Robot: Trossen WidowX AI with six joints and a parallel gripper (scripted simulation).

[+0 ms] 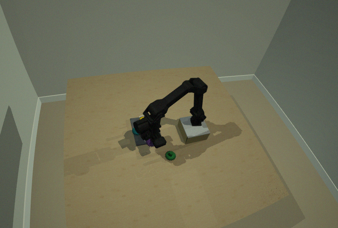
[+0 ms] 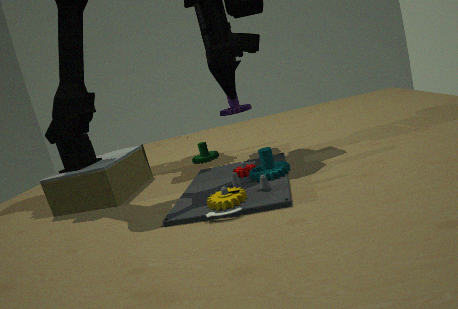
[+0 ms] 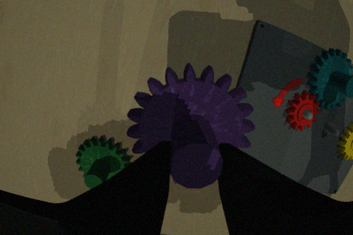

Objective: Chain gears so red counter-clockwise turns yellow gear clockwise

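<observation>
The yellow gear is 30 mm ahead of my gripper tip, 220 mm to the right of it and 110 mm below it. Also, from my gripper tip: red arrow (40 mm ahead, 90 mm to the right, 120 mm below); red gear (30 mm ahead, 120 mm to the right, 110 mm below); purple gear (10 mm below).
</observation>
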